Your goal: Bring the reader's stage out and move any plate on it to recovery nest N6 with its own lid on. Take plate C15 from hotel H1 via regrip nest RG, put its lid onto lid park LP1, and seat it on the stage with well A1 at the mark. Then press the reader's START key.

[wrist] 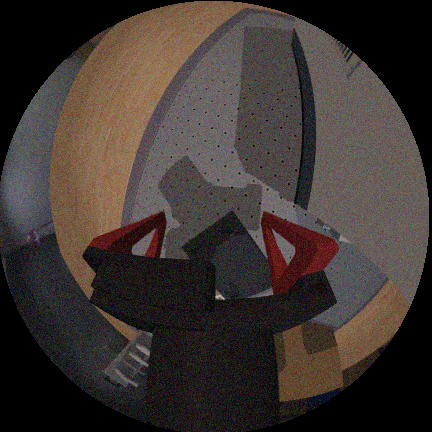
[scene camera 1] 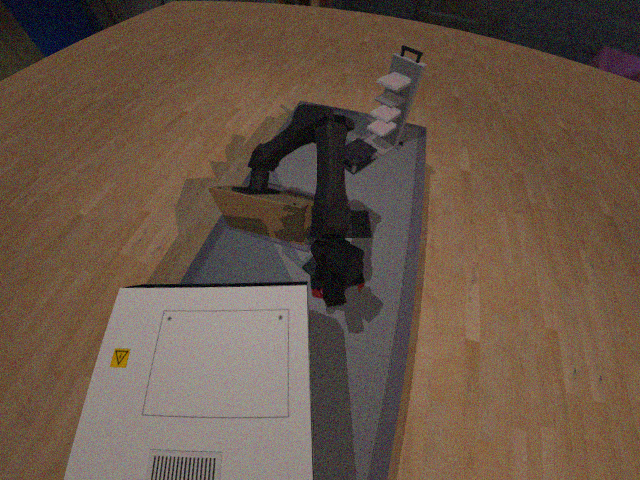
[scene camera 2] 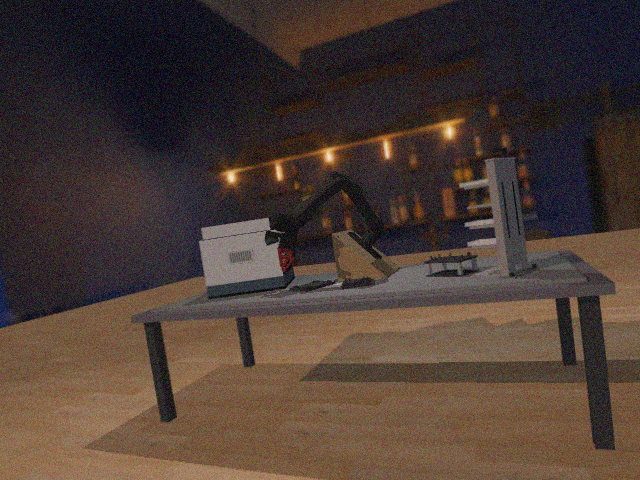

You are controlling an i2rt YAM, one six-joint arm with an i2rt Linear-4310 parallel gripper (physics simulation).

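Where they show: gripper, fingertip midpoint: (wrist: 213, 216) (scene camera 2: 282, 269); arm's base at its link origin: (wrist: 291, 374) (scene camera 1: 257, 192) (scene camera 2: 364, 246).
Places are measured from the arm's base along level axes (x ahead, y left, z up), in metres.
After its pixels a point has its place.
Note:
My gripper (scene camera 1: 338, 290) {x 0.408, y -0.208, z -0.031 m} (scene camera 2: 285, 259) {x 0.408, y -0.208, z -0.031 m} (wrist: 213, 216) {x 0.408, y -0.208, z -0.031 m} is open, its red fingers wide apart with nothing between them. It hangs close beside the white reader (scene camera 1: 222, 361) {x 0.270, y -0.469, z 0.200 m} (scene camera 2: 237, 258) {x 0.416, y -0.443, z 0.038 m} (wrist: 365, 150). A dark square pad (wrist: 242, 260) {x 0.331, y -0.141, z -0.117 m} lies below and behind the fingers in the wrist view, partly hidden by the gripper body. Another dark pad (scene camera 1: 360, 223) {x 0.369, y 0.111, z -0.119 m} lies beside the arm. Hotel H1 (scene camera 1: 409, 69) {x 0.335, y 0.674, z 0.235 m} (scene camera 2: 509, 217) {x 0.344, y 0.702, z 0.065 m} stands at the far end with pale plates (scene camera 1: 394, 81) {x 0.297, y 0.593, z 0.207 m} (scene camera 1: 385, 113) {x 0.295, y 0.598, z 0.064 m} on its shelves. The stage, START key and nest labels cannot be made out.
The arm's tan wedge-shaped base (scene camera 1: 263, 217) {x 0.070, y -0.079, z -0.013 m} (scene camera 2: 356, 255) {x 0.189, y 0.043, z -0.024 m} (wrist: 310, 370) {x 0.049, y -0.083, z 0.018 m} stands mid-table. A low dark rack on legs (scene camera 1: 360, 153) {x 0.249, y 0.446, z -0.069 m} (scene camera 2: 450, 258) {x 0.235, y 0.462, z -0.069 m} stands near the hotel. The grey table's raised-looking edge (scene camera 1: 408, 289) {x 0.614, y -0.063, z -0.141 m} (wrist: 145, 140) {x 0.640, y -0.211, z -0.141 m} runs along one side of the work area.

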